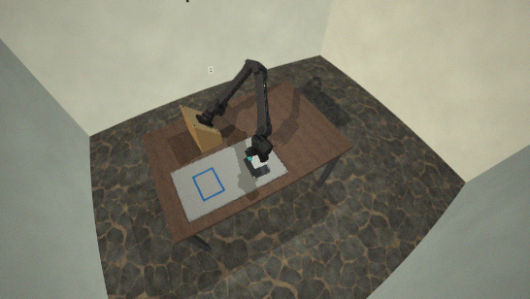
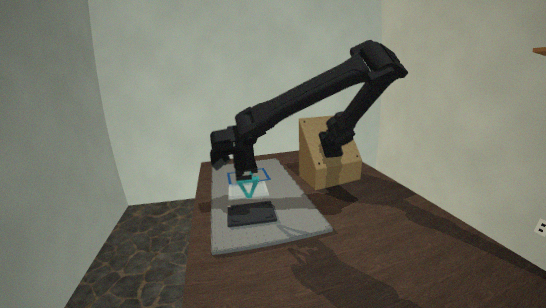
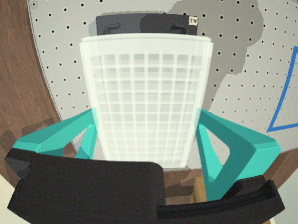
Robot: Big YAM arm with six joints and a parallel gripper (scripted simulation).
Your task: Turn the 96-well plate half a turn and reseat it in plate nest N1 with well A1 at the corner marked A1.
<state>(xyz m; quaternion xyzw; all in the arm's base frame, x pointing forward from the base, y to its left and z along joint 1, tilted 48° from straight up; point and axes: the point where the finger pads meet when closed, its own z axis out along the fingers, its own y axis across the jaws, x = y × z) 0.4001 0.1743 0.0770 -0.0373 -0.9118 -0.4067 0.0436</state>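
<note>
Right now my hand is 10 cm above the dark plate nest N1. The rest, counted from my hand: A1 mark 9 cm below, 7 cm ahead, 6 cm to the right; then white 96-well plate right at my hand.
</note>
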